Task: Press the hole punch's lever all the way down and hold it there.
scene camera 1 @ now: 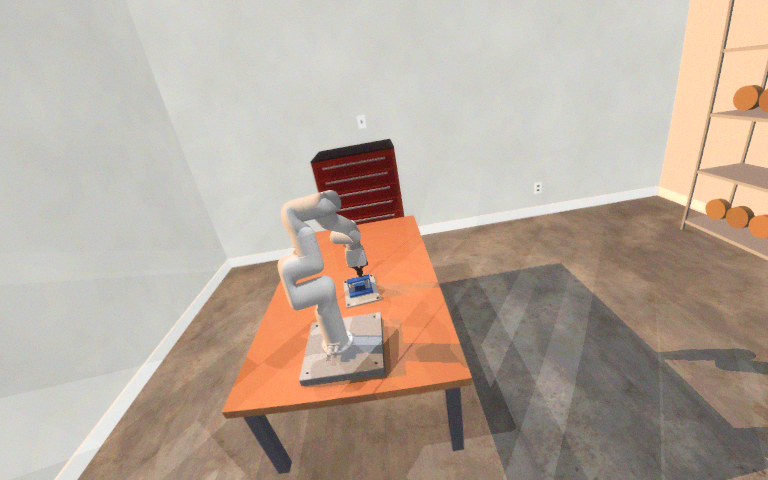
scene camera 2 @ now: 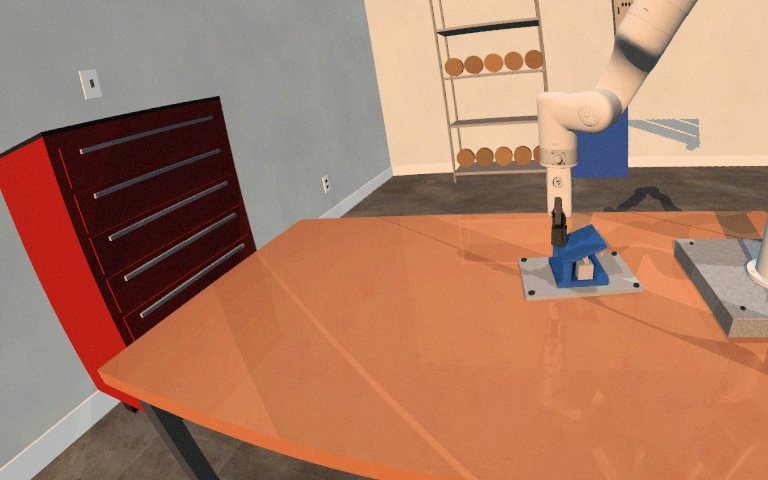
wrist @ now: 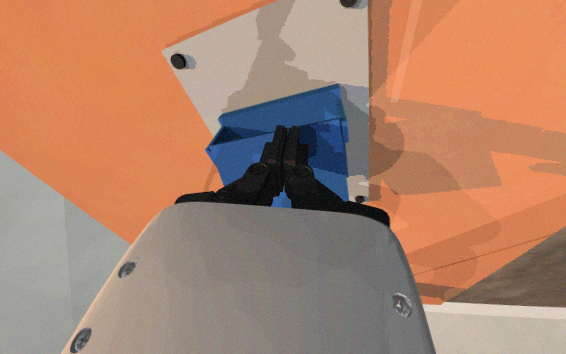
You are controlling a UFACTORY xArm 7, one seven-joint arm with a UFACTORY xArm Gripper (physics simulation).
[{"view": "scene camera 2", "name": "gripper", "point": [558, 244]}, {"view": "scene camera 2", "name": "blue hole punch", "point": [574, 265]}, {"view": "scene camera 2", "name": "light grey plate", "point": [538, 280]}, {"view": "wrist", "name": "gripper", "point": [288, 142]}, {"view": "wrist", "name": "blue hole punch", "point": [239, 143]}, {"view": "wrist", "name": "light grey plate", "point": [252, 59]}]
